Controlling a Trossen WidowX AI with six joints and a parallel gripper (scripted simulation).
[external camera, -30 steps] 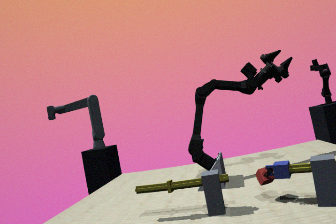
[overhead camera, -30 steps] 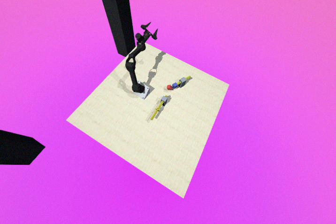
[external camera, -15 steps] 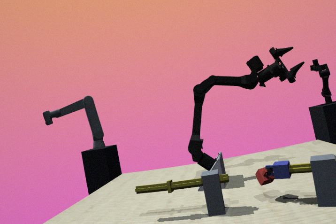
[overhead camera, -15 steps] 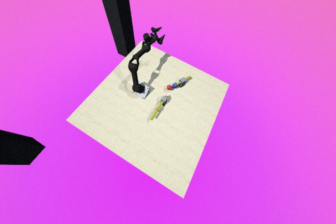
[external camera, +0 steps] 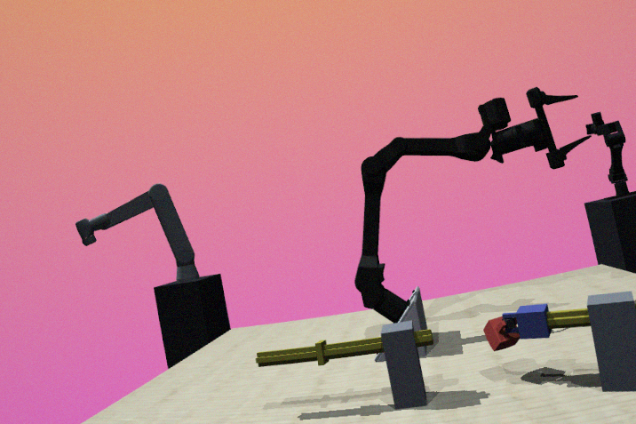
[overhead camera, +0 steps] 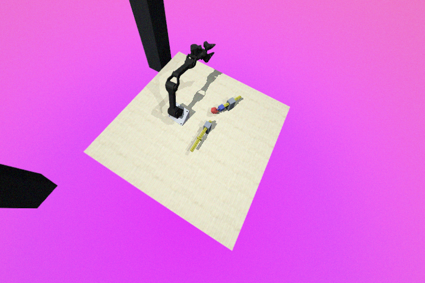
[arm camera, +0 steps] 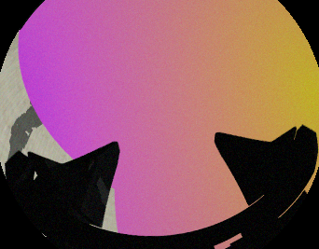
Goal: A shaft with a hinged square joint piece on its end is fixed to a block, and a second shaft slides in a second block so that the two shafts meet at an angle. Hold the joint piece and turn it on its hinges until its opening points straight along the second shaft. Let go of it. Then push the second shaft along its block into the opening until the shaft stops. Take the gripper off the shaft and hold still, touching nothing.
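Right now the red square joint piece is 21 cm ahead of my gripper tip, 32 cm to the right of it and 34 cm below it.
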